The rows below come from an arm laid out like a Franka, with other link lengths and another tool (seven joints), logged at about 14 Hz.
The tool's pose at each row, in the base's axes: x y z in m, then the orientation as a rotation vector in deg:
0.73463, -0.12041, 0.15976, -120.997, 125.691, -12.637
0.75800, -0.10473, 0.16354, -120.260, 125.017, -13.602
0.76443, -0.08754, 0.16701, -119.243, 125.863, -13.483
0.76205, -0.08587, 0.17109, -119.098, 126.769, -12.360
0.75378, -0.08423, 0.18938, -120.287, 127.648, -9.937
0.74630, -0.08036, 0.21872, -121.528, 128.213, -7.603
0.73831, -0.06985, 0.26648, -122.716, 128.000, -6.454
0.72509, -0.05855, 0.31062, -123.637, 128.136, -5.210
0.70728, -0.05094, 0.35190, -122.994, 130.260, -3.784
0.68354, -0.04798, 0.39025, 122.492, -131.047, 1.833
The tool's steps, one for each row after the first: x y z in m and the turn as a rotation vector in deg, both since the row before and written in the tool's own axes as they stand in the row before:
-0.01648, -0.02312, -0.00057, 1.128, -0.189, 0.078
-0.01732, -0.00635, -0.00292, 0.002, -0.042, 0.876
-0.00141, 0.00167, -0.00451, -0.888, -0.134, 0.480
-0.00064, 0.00513, -0.01947, -2.083, -0.191, -0.183
-0.00275, 0.00370, -0.03018, -1.914, -0.254, -0.339
-0.00916, 0.00369, -0.04856, -0.971, -0.105, -0.656
-0.00992, 0.00995, -0.04531, -1.067, -0.078, -0.374
-0.00625, 0.01536, -0.04248, -1.414, 0.153, 1.223
-0.00087, 0.02230, -0.03931, -1.887, 0.185, 0.557

